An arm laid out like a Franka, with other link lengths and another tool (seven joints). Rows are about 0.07 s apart.
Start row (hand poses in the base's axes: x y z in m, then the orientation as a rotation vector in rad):
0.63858, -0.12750, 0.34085, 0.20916, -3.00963, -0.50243
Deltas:
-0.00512, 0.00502, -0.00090, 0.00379, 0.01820, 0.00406
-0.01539, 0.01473, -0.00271, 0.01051, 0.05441, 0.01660
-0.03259, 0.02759, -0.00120, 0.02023, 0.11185, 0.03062
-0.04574, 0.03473, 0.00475, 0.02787, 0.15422, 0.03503
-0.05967, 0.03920, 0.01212, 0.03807, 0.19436, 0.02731
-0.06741, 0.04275, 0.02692, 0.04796, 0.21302, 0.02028
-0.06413, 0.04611, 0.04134, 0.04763, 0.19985, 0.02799
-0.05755, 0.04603, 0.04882, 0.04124, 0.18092, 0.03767
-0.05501, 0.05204, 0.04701, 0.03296, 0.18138, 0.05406
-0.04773, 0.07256, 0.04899, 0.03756, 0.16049, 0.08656
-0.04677, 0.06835, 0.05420, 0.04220, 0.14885, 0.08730
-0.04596, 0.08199, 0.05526, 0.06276, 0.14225, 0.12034
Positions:
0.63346, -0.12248, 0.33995, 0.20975, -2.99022, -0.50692
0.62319, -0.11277, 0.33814, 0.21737, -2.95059, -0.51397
0.60599, -0.09991, 0.33965, 0.22045, -2.88941, -0.52367
0.59284, -0.09277, 0.34560, 0.21415, -2.84572, -0.53160
0.57891, -0.08830, 0.35297, 0.19167, -2.80669, -0.54404
0.57117, -0.08475, 0.36777, 0.17686, -2.78821, -0.55727
0.57445, -0.08139, 0.38219, 0.19158, -2.79917, -0.55717
0.58103, -0.08147, 0.38967, 0.21055, -2.81644, -0.54866
0.58357, -0.07546, 0.38786, 0.23303, -2.81344, -0.53529
0.59085, -0.05494, 0.38984, 0.28583, -2.82355, -0.54032
0.59181, -0.05915, 0.39505, 0.29100, -2.83353, -0.54776
0.59262, -0.04551, 0.39611, 0.34125, -2.82527, -0.57456

